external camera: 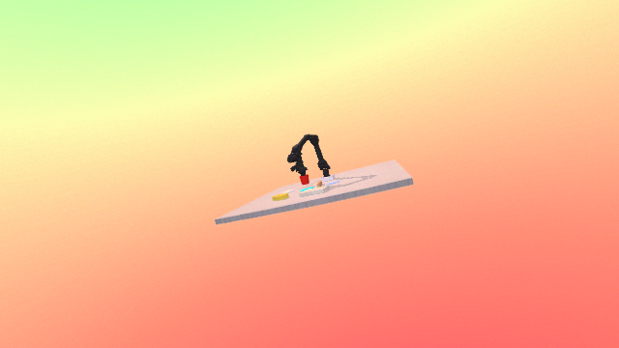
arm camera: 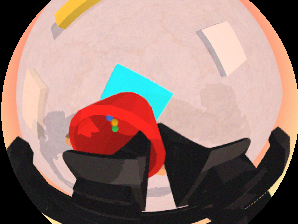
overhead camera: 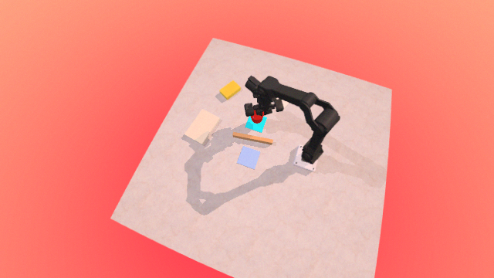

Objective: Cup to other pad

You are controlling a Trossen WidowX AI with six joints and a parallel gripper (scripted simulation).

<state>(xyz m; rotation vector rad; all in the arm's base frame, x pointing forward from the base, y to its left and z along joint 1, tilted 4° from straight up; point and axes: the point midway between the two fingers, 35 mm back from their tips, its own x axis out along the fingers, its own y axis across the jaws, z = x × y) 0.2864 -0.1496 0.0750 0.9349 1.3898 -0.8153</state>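
My gripper tip is 30 mm short of the cyan pad, 10 mm to the right of it and 90 mm above it. Also, from my gripper tip: red cup (30 mm ahead, 10 mm to the left); then orange bar (20 mm ahead, 120 mm to the left, 70 mm below); then white tile (90 mm behind, 180 mm to the right, 80 mm below).
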